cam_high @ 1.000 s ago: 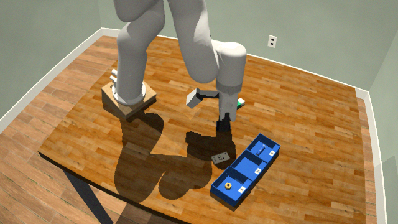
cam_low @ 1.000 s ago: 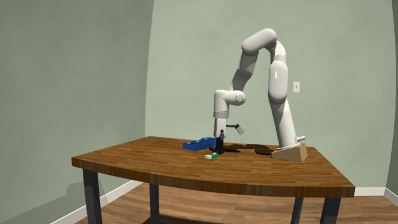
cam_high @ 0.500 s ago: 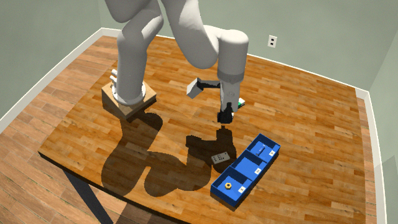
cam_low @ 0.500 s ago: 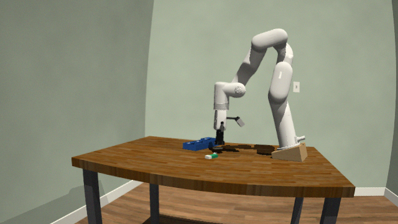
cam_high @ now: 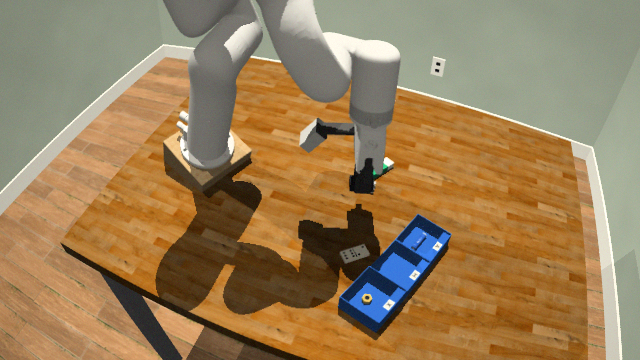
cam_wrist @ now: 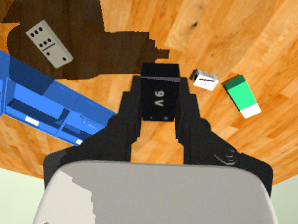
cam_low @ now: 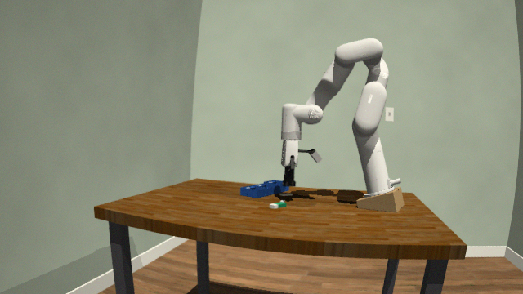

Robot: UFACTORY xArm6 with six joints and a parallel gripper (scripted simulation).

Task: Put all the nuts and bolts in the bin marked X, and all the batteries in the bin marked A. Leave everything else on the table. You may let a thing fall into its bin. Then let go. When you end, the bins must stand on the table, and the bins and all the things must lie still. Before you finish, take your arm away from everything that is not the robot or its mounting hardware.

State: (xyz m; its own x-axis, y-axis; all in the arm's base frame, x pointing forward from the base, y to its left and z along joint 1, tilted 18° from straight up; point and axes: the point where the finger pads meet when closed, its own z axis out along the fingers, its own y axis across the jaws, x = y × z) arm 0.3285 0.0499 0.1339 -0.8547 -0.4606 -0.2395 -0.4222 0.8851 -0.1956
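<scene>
The blue battery is 15 cm ahead of my hand, 7 cm below it and 4 cm to the right of it. Round my hand: black block battery: 1 cm below, 1 cm ahead; then white domino: 11 cm to the right, 8 cm below, 4 cm ahead; then grey piece: 7 cm below, 6 cm to the left.
</scene>
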